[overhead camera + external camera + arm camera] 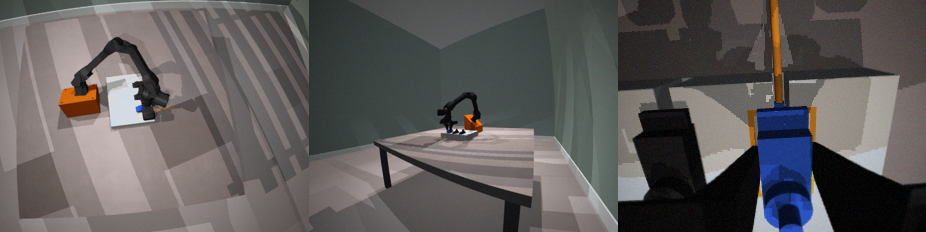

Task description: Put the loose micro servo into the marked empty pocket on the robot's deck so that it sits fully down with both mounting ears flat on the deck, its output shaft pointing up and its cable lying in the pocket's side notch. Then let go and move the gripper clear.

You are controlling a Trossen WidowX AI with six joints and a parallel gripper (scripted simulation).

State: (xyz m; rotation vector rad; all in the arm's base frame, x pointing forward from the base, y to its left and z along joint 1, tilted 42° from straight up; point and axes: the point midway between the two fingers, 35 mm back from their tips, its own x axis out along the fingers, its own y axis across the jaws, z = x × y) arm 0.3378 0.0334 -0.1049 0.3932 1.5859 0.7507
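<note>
My gripper tip is now 13 cm past the white deck, 5 cm to the right of it and 4 cm above it.
</note>
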